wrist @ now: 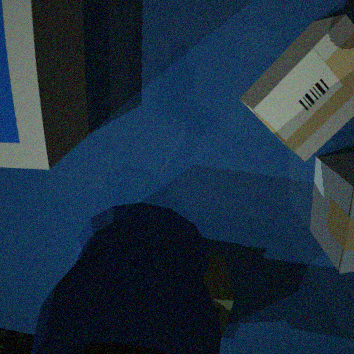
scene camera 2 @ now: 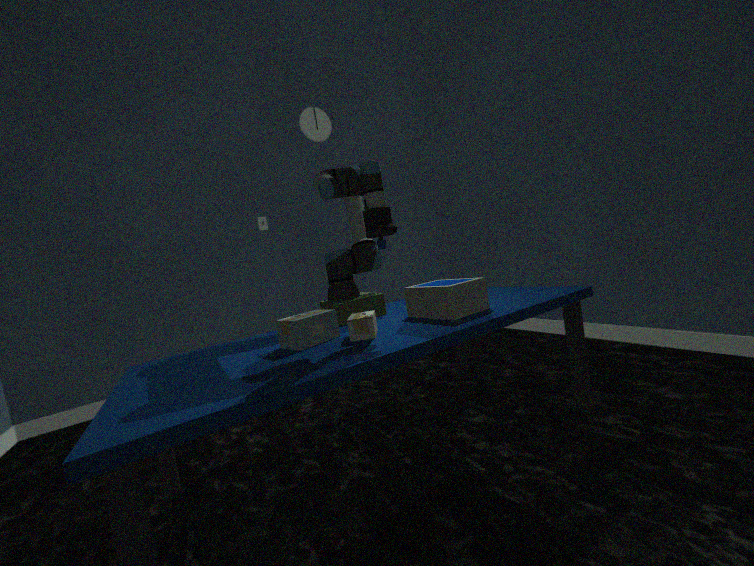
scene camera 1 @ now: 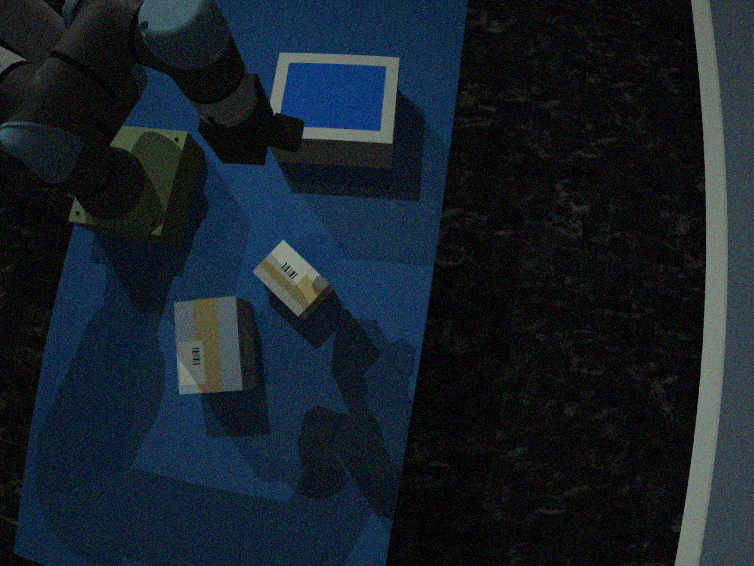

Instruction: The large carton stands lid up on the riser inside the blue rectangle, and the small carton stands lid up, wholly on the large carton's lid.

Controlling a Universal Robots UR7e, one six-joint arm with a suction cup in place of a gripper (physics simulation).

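The large carton (scene camera 1: 210, 345) (scene camera 2: 309, 330) (wrist: 330, 215) stands on the table with a tan tape stripe and a barcode label on top. The small carton (scene camera 1: 292, 278) (scene camera 2: 362, 326) (wrist: 295, 110) stands turned at an angle beside it, apart from it, label and tape up. The pale riser (scene camera 1: 341, 149) (scene camera 2: 447, 303) (wrist: 60, 75) carries the blue rectangle (scene camera 1: 334, 94) (scene camera 2: 447, 282) (wrist: 7, 100) on its top, with no carton on it. My suction gripper (scene camera 2: 381, 243) (wrist: 135, 270) is open and empty, high above the table near the riser; its cup is hidden in scene camera 1.
The blue table (scene camera 1: 377, 286) (scene camera 2: 535, 296) (wrist: 165, 135) bears the cartons and riser. The arm's green base block (scene camera 1: 173, 176) (scene camera 2: 372, 302) stands left of the riser in scene camera 1. Arm shadows fall across the table. A clock (scene camera 2: 315, 124) hangs on the wall.
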